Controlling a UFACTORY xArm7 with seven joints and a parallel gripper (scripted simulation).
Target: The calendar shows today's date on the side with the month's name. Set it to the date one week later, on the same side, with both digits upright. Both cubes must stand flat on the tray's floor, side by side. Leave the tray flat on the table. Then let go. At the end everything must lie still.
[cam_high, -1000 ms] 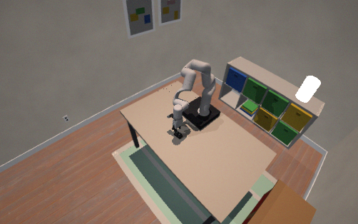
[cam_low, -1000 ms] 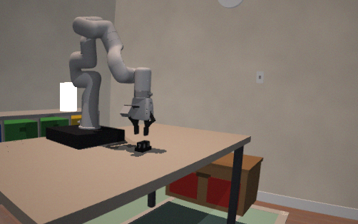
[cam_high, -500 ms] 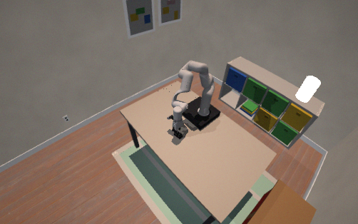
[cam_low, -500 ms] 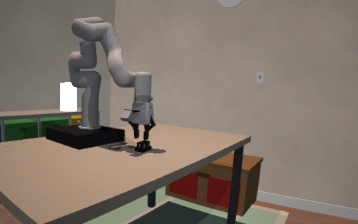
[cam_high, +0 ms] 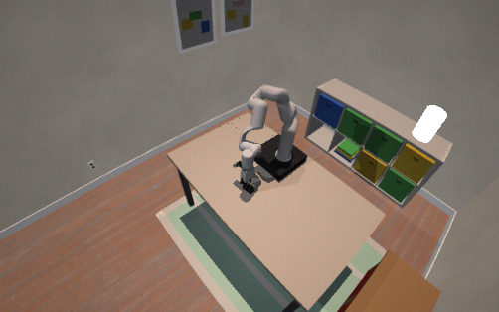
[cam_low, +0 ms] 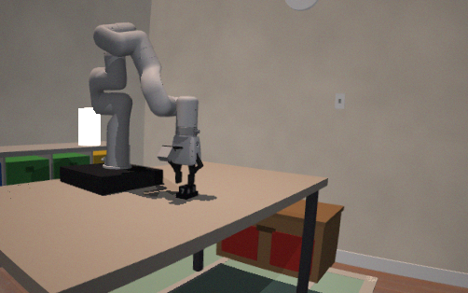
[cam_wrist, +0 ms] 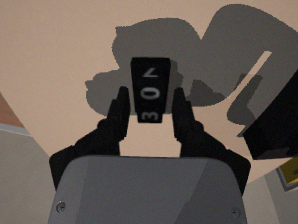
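Now: hand 4 cm above the dark cube.
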